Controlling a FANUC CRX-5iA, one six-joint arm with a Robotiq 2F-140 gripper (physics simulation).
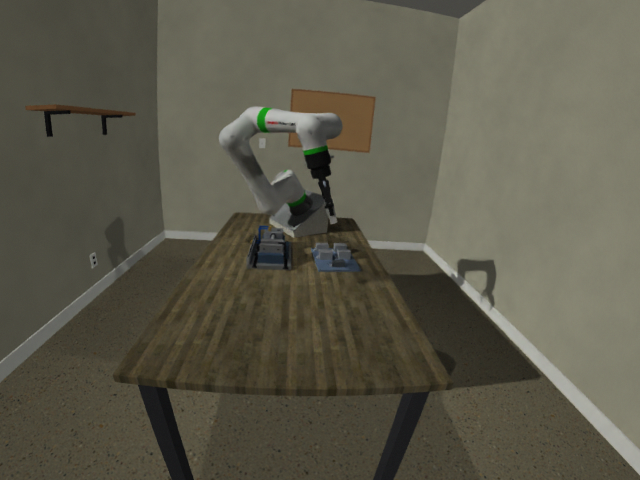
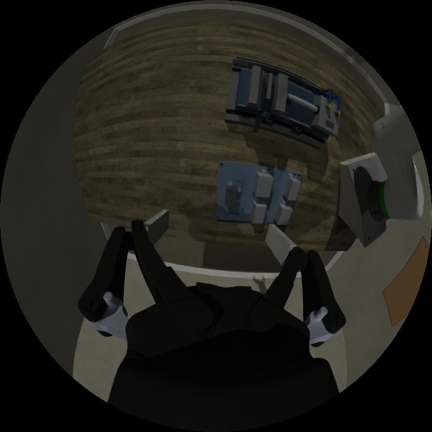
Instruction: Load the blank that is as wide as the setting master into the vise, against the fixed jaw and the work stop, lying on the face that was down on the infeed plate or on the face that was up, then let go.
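Places are measured from the arm's base along level axes (x ahead, y left, z up), in centimetres.
Pixels of known places: gripper, fingertip midpoint: (image 1: 331, 217); arm's base, origin of the base link: (image 1: 301, 207).
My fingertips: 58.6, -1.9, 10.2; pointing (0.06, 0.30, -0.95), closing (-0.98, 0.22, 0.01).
Note:
For each thing: its top centre in the pictures, then the offset to it from my fingertips, as dx, dy, dz. "pt": a spot on its surface instead. Level surfaces: height alone.
- infeed plate, surface spot: (image 1: 353, 267) pt +0.2, +12.4, -22.9
- darker setting master, middle of its top: (image 1: 338, 260) -2.5, +6.0, -20.4
- vise, middle of its top: (image 1: 271, 235) -18.8, -21.6, -13.8
- wooden table, its level: dz -23.7
The infeed plate (image 1: 353, 267) (image 2: 224, 175) is a blue board with four pale grey blanks: a large one (image 1: 325, 254) (image 2: 263, 184), one (image 1: 343, 254) (image 2: 259, 211) beside it, and two (image 1: 321, 246) (image 2: 292, 187) (image 1: 339, 246) (image 2: 283, 213) nearer the robot base. The darker setting master (image 1: 338, 262) (image 2: 232, 197) sits at the plate's other end. The vise (image 1: 271, 257) (image 2: 242, 87) has two grey jaws (image 2: 255, 86) (image 2: 281, 92) with a narrow dark bar between them; no blank shows there. My gripper (image 1: 332, 219) (image 2: 218, 226) is open and empty, held up away from plate and vise.
The wooden table (image 1: 289, 330) (image 2: 150, 110) carries the vise and plate side by side. The white robot base (image 1: 309, 225) (image 2: 357, 200) stands behind them. Blue hoses (image 1: 262, 227) (image 2: 330, 91) rise at the vise's end nearest the base.

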